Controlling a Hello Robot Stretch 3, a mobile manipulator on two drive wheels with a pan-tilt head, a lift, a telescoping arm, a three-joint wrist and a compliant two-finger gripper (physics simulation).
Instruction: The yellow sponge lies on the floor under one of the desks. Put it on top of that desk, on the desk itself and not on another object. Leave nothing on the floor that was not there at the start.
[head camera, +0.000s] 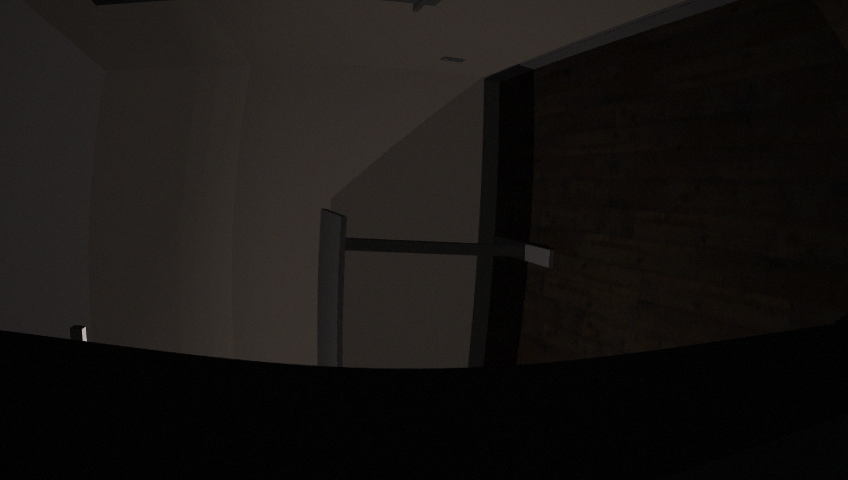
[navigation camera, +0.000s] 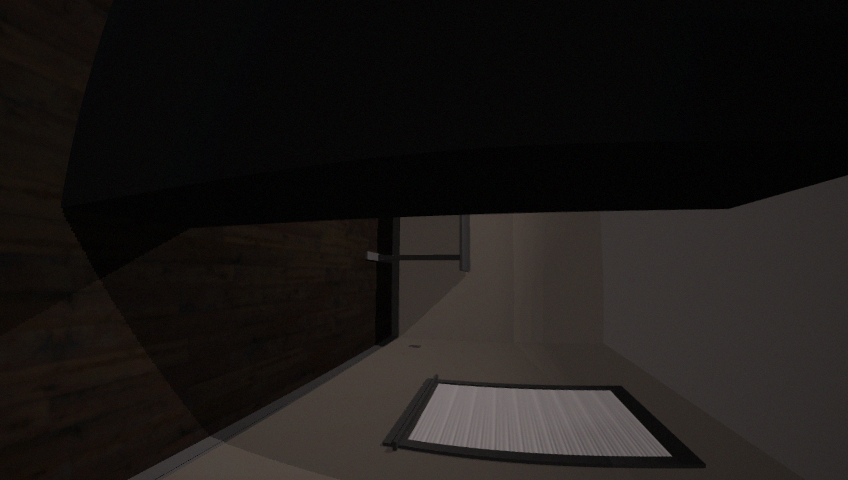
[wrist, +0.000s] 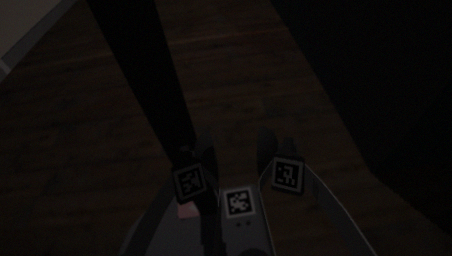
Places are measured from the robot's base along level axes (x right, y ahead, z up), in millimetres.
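Where they show: gripper, fingertip midpoint: (wrist: 236, 146).
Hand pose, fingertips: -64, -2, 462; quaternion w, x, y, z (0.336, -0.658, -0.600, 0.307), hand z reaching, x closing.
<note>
After its pixels a point has its place, as x, y, z.
The yellow sponge does not show in these views. In the sideways-turned head and navigation views, a desk-like piece with a thin grey top (head camera: 330, 291) {-282, 2860, 950} (navigation camera: 465, 243) {-213, 2898, 951}, a dark leg and a pale foot stands at the far wall, partly hidden by a large black block. My gripper (wrist: 236, 146) {-64, -2, 462} is in the lower middle of the wrist view. Its fingers stand apart over dark wood floor, with no object visible between them. No part of the gripper shows in the head or navigation view.
The large black block (head camera: 380, 422) {-190, 640, 1185} (navigation camera: 416, 107) {-271, 412, 1142} fills much of both views; a dark mass (wrist: 390, 90) {-303, 413, 242} stands at the right of the wrist view. A dark band (wrist: 140, 65) runs to the left finger. A framed pale panel (navigation camera: 535, 419) {807, 1601, 1467} is on the side wall.
</note>
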